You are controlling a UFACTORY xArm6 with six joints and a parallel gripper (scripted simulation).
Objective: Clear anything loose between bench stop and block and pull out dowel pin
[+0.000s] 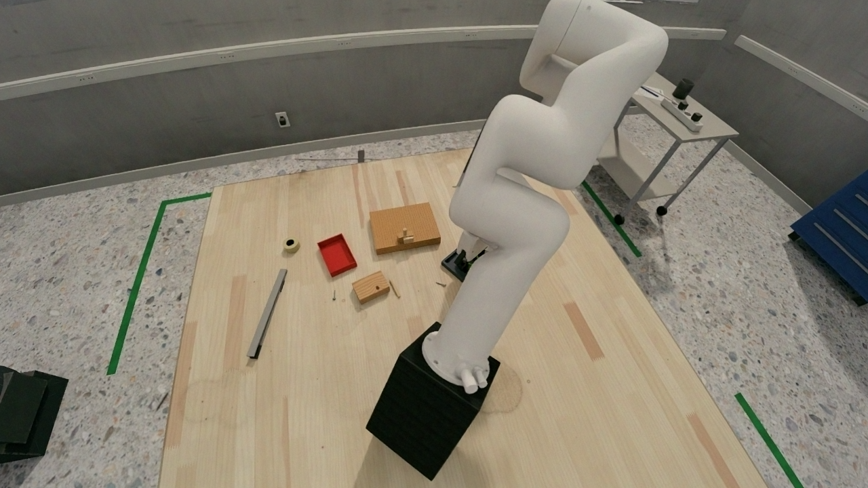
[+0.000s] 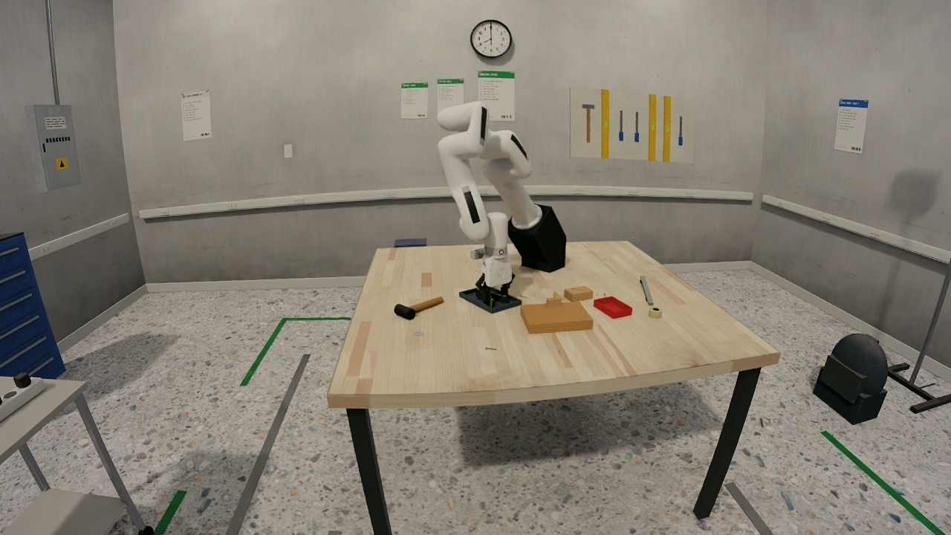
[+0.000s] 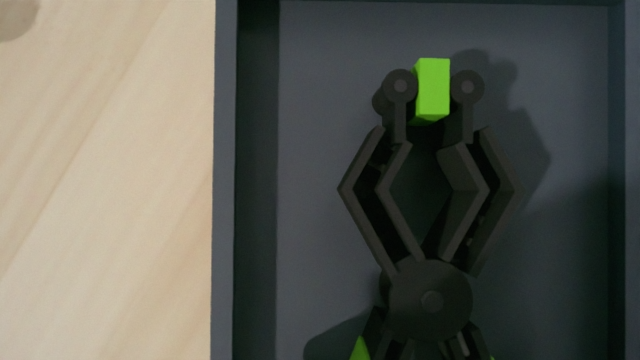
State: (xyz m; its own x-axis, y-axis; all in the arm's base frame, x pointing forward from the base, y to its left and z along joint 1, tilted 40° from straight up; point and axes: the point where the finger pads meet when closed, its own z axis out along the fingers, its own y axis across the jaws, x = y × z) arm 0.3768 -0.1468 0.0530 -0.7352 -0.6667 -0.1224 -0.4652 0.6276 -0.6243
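The dark grey tray lies 30 mm behind my hand, 20 mm to the right of it and 20 mm below it. Also, from my hand: small wooden block: 110 mm ahead, 180 mm to the left, 20 mm above; dowel pin: 110 mm ahead, 180 mm to the left, 30 mm above; thin dowel: 40 mm behind, 230 mm to the left, 20 mm below.
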